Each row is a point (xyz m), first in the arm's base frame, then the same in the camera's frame.
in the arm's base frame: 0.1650 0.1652 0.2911
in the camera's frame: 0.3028 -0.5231 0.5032
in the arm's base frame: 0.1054 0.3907 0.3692
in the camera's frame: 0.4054 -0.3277 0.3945
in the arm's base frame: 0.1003 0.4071 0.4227
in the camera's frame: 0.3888 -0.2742 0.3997
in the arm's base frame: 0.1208 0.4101 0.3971
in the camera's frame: 0.4129 -0.2944 0.4096
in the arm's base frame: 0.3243 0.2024 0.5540
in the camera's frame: 0.2718 -0.2933 0.7084
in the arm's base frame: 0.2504 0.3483 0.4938
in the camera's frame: 0.3771 -0.2561 0.5746
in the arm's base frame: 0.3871 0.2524 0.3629
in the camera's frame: 0.4317 -0.4241 0.6920
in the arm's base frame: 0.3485 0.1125 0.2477
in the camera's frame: 0.3673 -0.5967 0.6727
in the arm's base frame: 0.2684 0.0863 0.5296
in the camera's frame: 0.1724 -0.3771 0.6915
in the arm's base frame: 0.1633 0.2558 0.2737
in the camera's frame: 0.3781 -0.4855 0.4653
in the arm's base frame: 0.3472 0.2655 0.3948
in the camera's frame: 0.4078 -0.3887 0.6611
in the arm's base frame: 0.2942 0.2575 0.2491
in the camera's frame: 0.4502 -0.5104 0.5745
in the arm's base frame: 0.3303 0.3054 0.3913
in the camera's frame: 0.4317 -0.3681 0.6312
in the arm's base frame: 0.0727 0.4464 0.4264
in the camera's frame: 0.4039 -0.2475 0.3625
